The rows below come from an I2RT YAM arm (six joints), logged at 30 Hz.
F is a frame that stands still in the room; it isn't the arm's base.
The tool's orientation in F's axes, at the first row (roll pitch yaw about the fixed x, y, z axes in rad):
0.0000, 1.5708, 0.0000
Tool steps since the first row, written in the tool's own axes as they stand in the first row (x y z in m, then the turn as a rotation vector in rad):
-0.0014, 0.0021, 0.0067, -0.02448, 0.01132, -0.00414
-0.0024, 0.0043, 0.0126, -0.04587, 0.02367, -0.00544
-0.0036, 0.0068, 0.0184, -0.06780, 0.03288, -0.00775
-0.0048, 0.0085, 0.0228, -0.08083, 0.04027, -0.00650
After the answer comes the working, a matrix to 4 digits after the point.
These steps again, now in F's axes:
0.0067, 0.0021, 0.0014, -0.00414, 0.01132, 0.02448
0.0126, 0.0043, 0.0024, -0.00544, 0.02367, 0.04587
0.0184, 0.0068, 0.0036, -0.00775, 0.03288, 0.06780
0.0228, 0.0085, 0.0048, -0.00650, 0.04027, 0.08083

The tool's axes in the first row as the columns of a matrix, in F's axes (rounded; the answer above uses it unrounded):
0.0000, 0.0000, 1.0000
0.0000, 1.0000, 0.0000
-1.0000, 0.0000, 0.0000

